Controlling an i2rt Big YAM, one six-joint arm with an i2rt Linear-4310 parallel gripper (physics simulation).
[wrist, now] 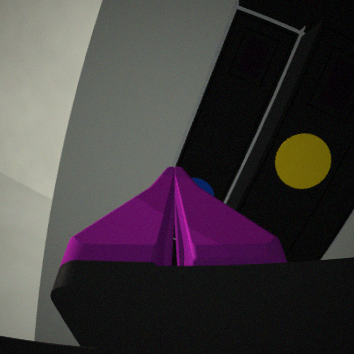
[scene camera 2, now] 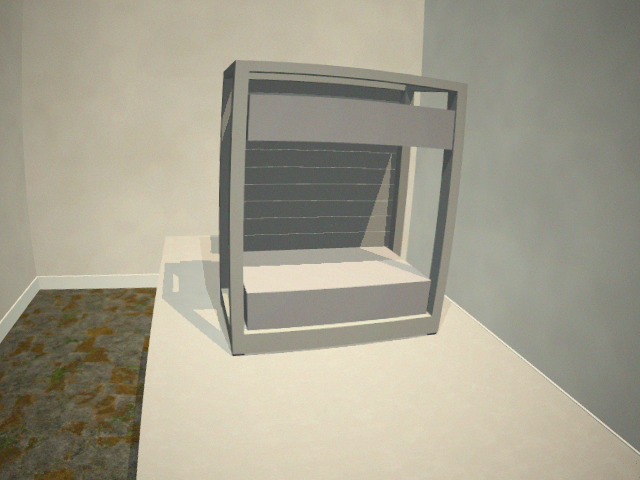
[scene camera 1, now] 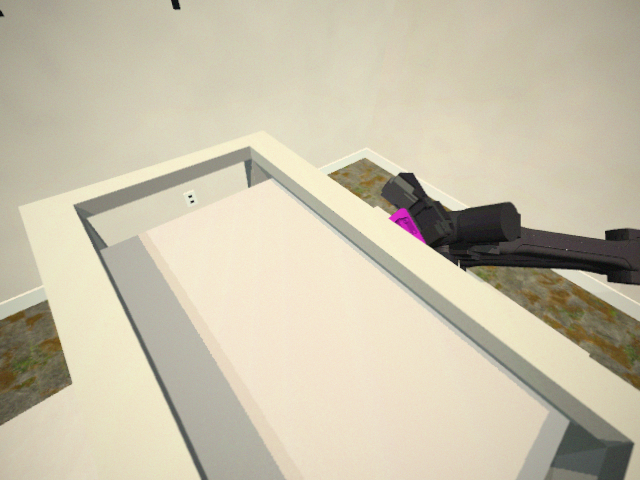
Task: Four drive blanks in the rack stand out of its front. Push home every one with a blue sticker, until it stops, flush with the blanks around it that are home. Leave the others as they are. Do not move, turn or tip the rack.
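In the wrist view my gripper [wrist: 174, 177] is shut, with its magenta fingertips together and nothing between them. The fingertips lie over the lower part of a black drive blank [wrist: 225, 100]; contact cannot be told. Its blue sticker [wrist: 204, 186] is partly hidden behind the right finger. To the right, a blank [wrist: 270, 210] with a yellow sticker [wrist: 303, 161] stands further out than the blue-stickered one, its side face showing. The rack [scene camera 1: 330, 191] [scene camera 2: 237, 206] [wrist: 130, 75] stands upright on the table in the scene camera 2 view. In the scene camera 1 view the gripper is at the rack's far right side, fingertips hidden.
The table [scene camera 2: 361, 403] carries the rack, whose back faces scene camera 2. Grey boxes [scene camera 2: 336, 310] [scene camera 2: 351, 121] sit low and high within the rack. The arm [scene camera 1: 558, 248] reaches in from the right in the scene camera 1 view. A wall rises behind the rack.
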